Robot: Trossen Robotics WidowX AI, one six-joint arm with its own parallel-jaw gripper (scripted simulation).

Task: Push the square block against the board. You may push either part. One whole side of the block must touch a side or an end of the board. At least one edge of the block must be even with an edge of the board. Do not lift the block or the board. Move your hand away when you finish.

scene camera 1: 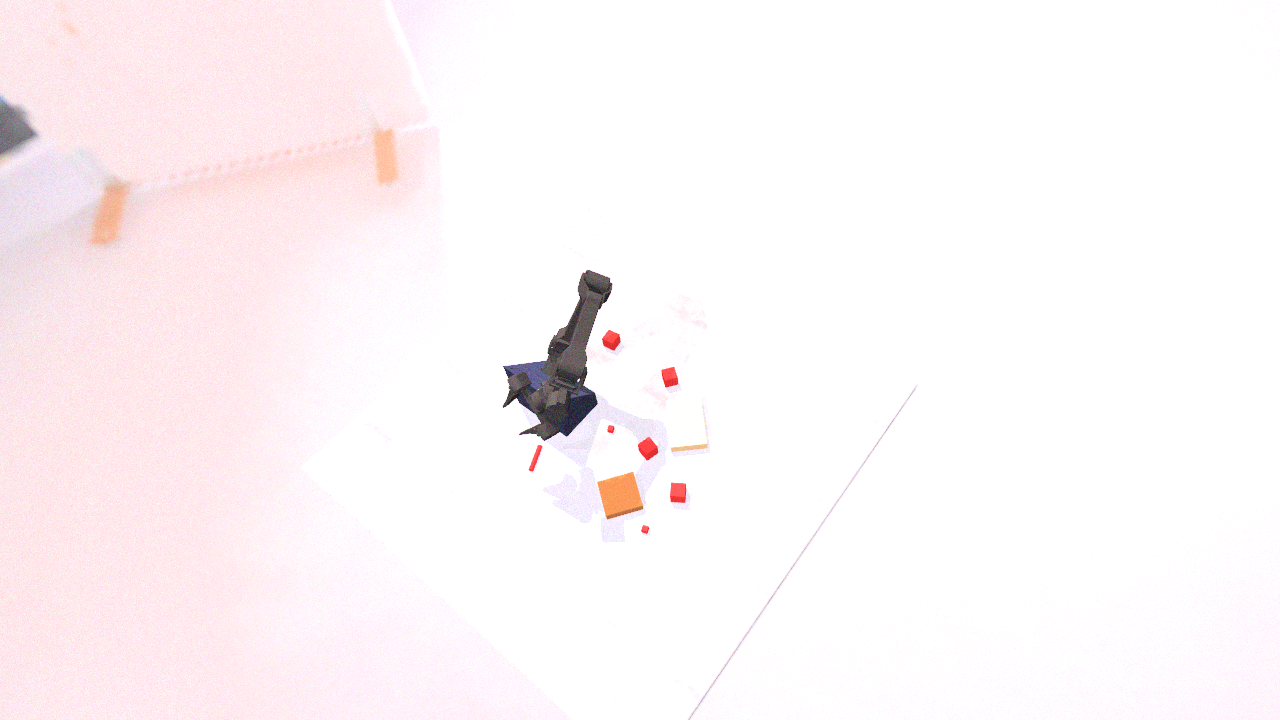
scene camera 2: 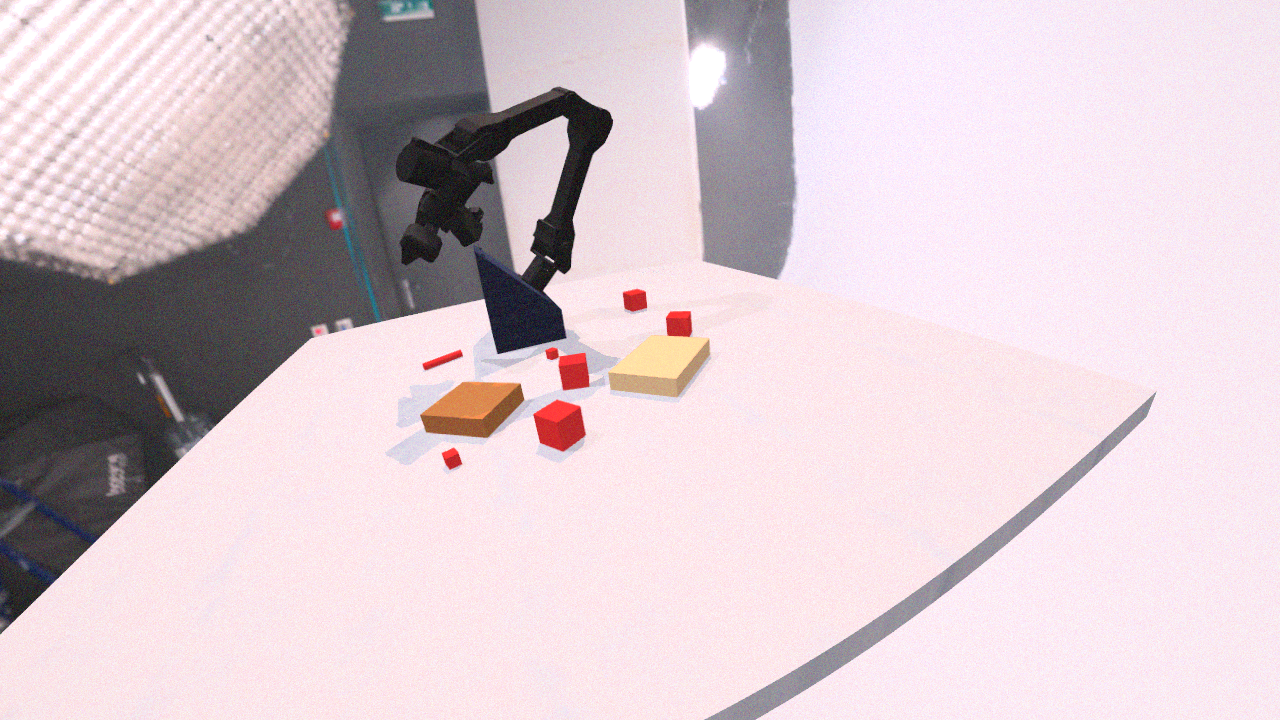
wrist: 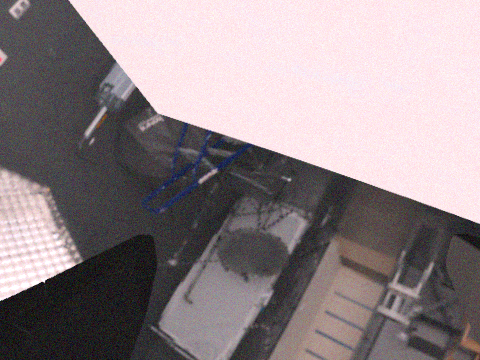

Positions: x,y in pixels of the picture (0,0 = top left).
Labels:
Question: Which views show the gripper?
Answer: Scene camera 1, scene camera 2 and the wrist view: all of them.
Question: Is the gripper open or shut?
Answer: Open.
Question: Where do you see an orange square block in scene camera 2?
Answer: At 473,409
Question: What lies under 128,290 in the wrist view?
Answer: The gripper.

